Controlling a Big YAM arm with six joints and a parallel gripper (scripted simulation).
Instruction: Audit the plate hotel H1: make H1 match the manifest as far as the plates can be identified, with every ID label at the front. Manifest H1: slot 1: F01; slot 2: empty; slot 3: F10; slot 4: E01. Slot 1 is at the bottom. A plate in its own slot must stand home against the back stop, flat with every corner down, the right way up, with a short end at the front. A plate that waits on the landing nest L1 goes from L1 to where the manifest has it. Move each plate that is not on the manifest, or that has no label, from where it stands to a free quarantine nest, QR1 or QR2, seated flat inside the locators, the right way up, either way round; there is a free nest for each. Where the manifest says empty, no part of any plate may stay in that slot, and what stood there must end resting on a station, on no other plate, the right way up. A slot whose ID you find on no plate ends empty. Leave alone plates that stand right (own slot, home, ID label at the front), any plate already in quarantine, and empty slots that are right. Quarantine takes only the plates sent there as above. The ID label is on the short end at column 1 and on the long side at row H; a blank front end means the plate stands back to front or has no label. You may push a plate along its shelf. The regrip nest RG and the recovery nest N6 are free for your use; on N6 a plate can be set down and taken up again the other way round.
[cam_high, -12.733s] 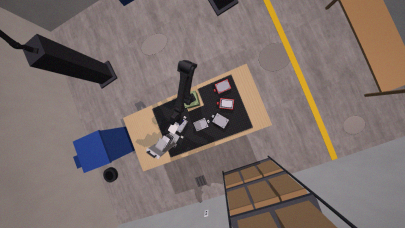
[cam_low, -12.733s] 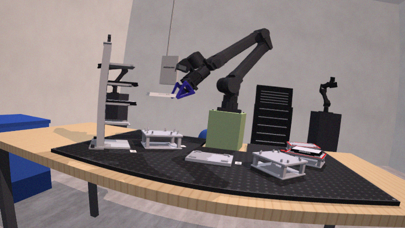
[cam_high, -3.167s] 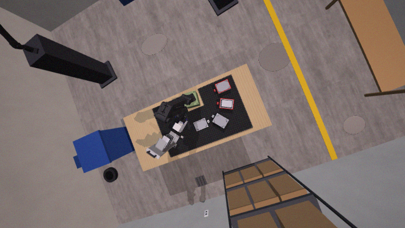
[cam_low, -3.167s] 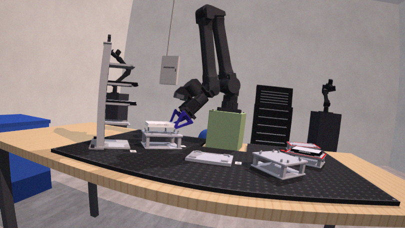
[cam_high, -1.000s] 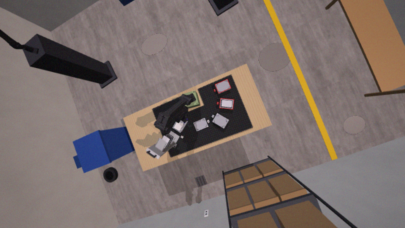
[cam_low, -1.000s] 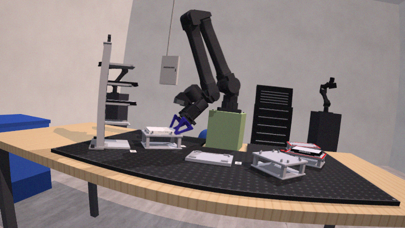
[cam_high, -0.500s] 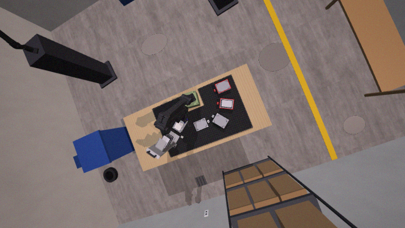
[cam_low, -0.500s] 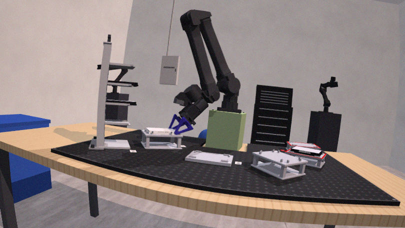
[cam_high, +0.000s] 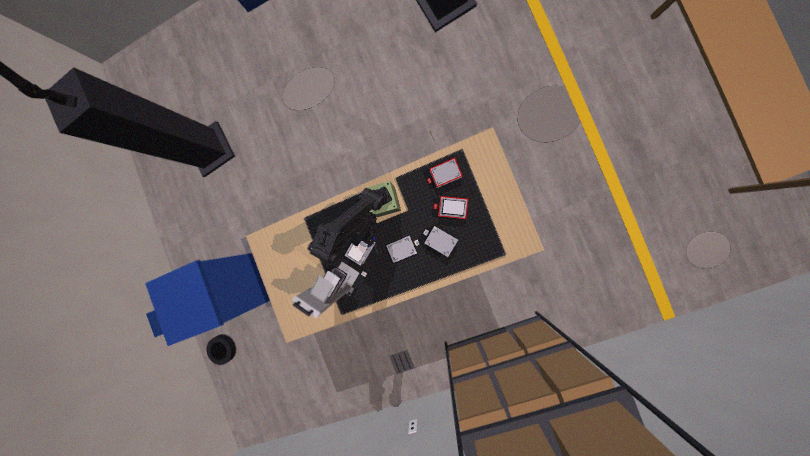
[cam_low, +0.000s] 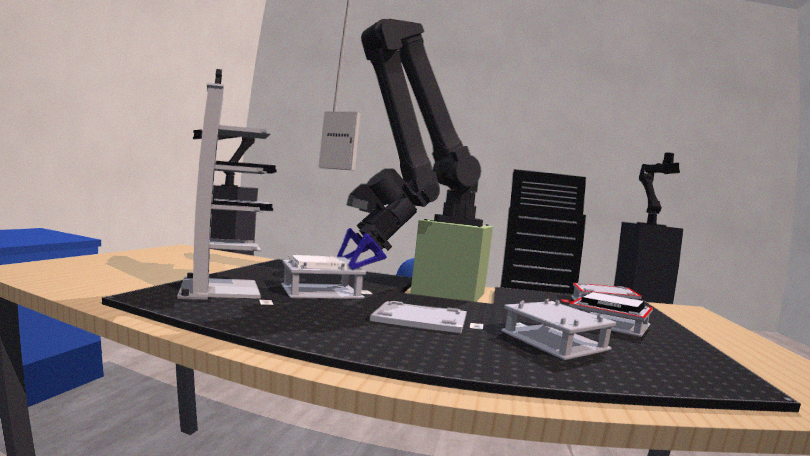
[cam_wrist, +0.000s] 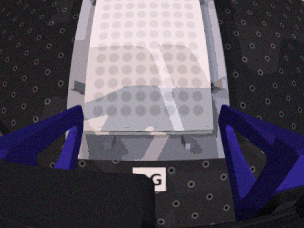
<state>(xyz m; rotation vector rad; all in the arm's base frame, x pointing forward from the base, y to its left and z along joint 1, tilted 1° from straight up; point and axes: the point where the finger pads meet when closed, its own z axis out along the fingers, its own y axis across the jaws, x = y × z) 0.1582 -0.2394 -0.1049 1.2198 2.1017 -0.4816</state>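
Now: hand 50 mm to the left of the white well plate and 30 mm short of it. Also, from my hand: RG label: 70 mm below, 40 mm to the left, 20 mm behind; then H1 tag: 180 mm ahead, 110 mm to the right, 70 mm below; then regrip nest RG: 50 mm to the right, 30 mm ahead, 20 mm below.
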